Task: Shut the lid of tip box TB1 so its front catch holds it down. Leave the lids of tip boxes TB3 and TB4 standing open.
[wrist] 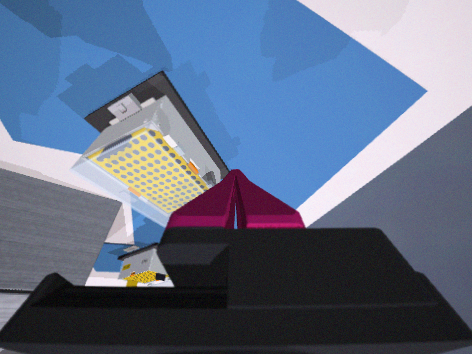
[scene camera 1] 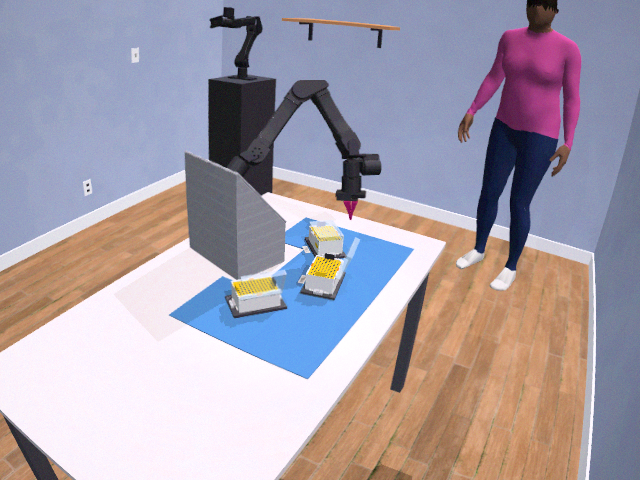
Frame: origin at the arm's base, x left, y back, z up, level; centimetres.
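Seen in the pictures: gripper, fingertip midpoint: (wrist: 235,176) (scene camera 1: 350,219); arm's base, origin of the base link: (scene camera 1: 228,180).
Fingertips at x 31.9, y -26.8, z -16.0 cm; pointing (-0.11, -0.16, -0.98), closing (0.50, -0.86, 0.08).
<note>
Pixels of each thing's top centre, then the offset from my fingertips to it. "*": a spot on its surface instead. Level surfaces: height alone.
- back tip box, middle of its top: (wrist: 148,197) (scene camera 1: 323,228) dx -8.5, dy +5.4, dz -2.1 cm
- middle tip box, middle of its top: (scene camera 1: 321,264) dx -26.5, dy -7.4, dz -3.2 cm
- left tip box, surface spot: (scene camera 1: 256,297) * dx -52.4, dy -5.0, dz -3.3 cm
- white table, its level: dz -10.1 cm
- blue mat, its level: dz -9.8 cm
The back tip box (scene camera 1: 326,241) (wrist: 150,162) stands on a dark base, with its clear lid (scene camera 1: 333,225) (wrist: 107,182) lowered over the yellow tips. A pale tab (scene camera 1: 306,249) (wrist: 124,107) sticks out at its front; I cannot tell whether a catch holds the lid. The middle tip box (scene camera 1: 321,281) has its clear lid (scene camera 1: 354,250) standing open. The left tip box (scene camera 1: 256,299) also has its clear lid (scene camera 1: 281,279) raised. No TB labels are legible. My gripper (scene camera 1: 350,218) (wrist: 235,176) is shut and empty, above and beside the back box.
A grey slanted block (scene camera 1: 211,217) (wrist: 45,225) stands on the white table (scene camera 1: 129,403), left of the boxes. The boxes stand on a blue mat (scene camera 1: 299,346) (wrist: 300,100). Another tip box (wrist: 142,267) shows low in the wrist view. A person (scene camera 1: 537,82) stands beyond the table.
</note>
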